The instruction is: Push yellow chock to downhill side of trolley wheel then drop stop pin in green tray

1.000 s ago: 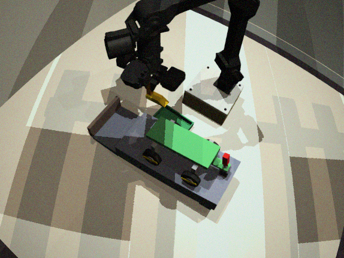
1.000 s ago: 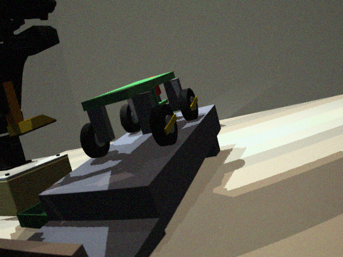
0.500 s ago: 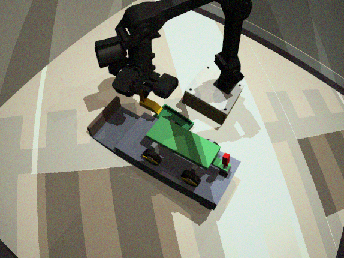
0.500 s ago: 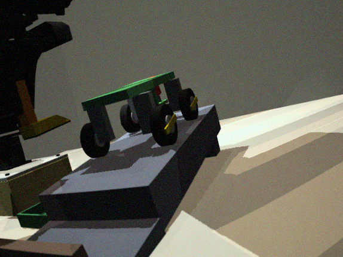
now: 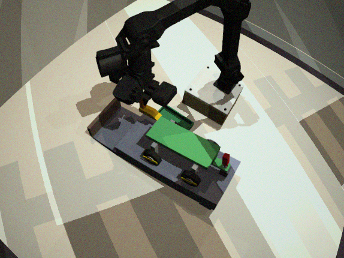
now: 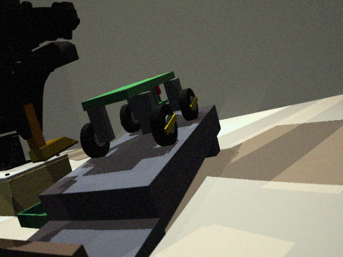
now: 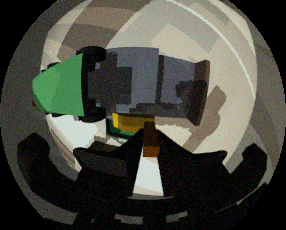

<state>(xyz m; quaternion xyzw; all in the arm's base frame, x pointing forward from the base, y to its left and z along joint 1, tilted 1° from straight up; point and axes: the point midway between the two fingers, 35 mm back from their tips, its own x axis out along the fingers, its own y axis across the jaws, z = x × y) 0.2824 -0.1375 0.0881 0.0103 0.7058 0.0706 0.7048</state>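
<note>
The red-headed stop pin is 29 cm to the left of my gripper tip, 1 cm ahead of it and 1 cm above it. The rest, counted from my gripper tip: yellow chock 2 cm to the left, 1 cm below; brown end wall 10 cm to the right, 9 cm below, 7 cm ahead; green tray 13 cm below, 7 cm to the left, 7 cm behind.
</note>
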